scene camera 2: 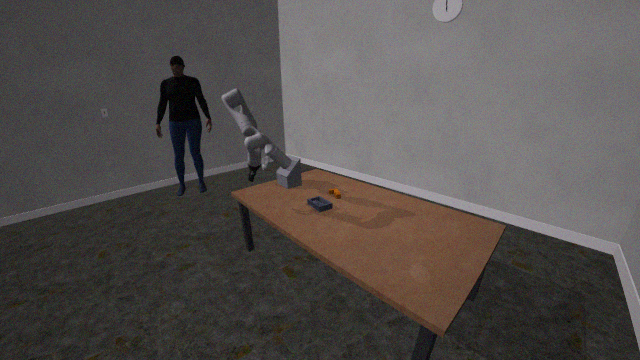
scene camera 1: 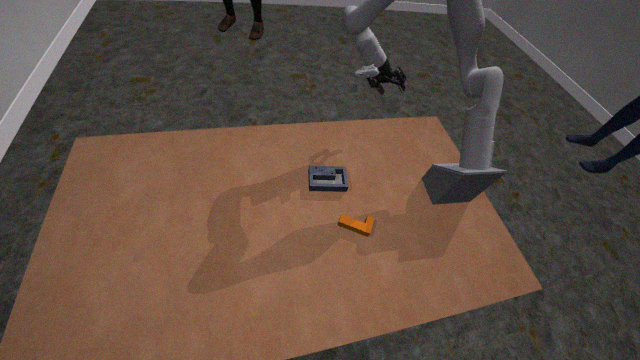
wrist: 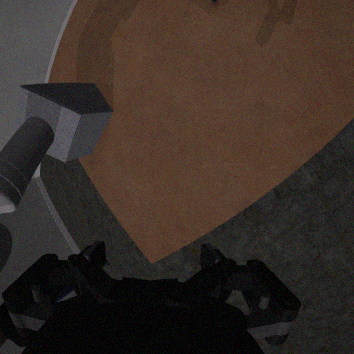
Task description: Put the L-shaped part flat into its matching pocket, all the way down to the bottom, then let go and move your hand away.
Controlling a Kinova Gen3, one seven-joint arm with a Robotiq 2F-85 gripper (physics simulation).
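Frame: origin at the arm's base, x ahead, y left, z up, level; centimetres.
Where they show: gripper, fingertip midpoint: (scene camera 2: 254, 174) (scene camera 1: 392, 92) (wrist: 152, 253); arm's base, link origin: (scene camera 2: 287, 164) (scene camera 1: 473, 167) (wrist: 38, 131).
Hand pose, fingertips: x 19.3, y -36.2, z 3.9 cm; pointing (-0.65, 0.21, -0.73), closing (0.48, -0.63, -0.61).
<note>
Each offset is from my fingertips to the top centre of the thing. Level surfaces: height alone.
The orange L-shaped part {dx +23.9, dy +44.6, dz -16.5 cm} (scene camera 1: 354, 224) (scene camera 2: 337, 193) lies flat on the table, between the pocket block and the robot's base side, apart from both. The dark blue-grey block with the L-shaped pocket {dx +29.8, dy +26.4, dz -15.8 cm} (scene camera 1: 328, 188) (scene camera 2: 315, 205) stands on the table; its pocket is open upward and a pale bottom shows in it. My gripper (scene camera 1: 393, 88) (scene camera 2: 252, 176) (wrist: 152, 253) is open and empty. It hangs in the air off the table's edge, well away from the part and the block. The L-shaped part does not show in the wrist view.
The grey robot base (scene camera 1: 462, 186) (scene camera 2: 289, 178) (wrist: 82, 132) stands near one end of the brown table {dz -19.5 cm} (scene camera 1: 150, 320) (scene camera 2: 425, 265) (wrist: 210, 125). A table corner points towards the fingers in the wrist view. A person (scene camera 2: 183, 100) stands on the floor beyond the arm. Arm shadows cross the table.
</note>
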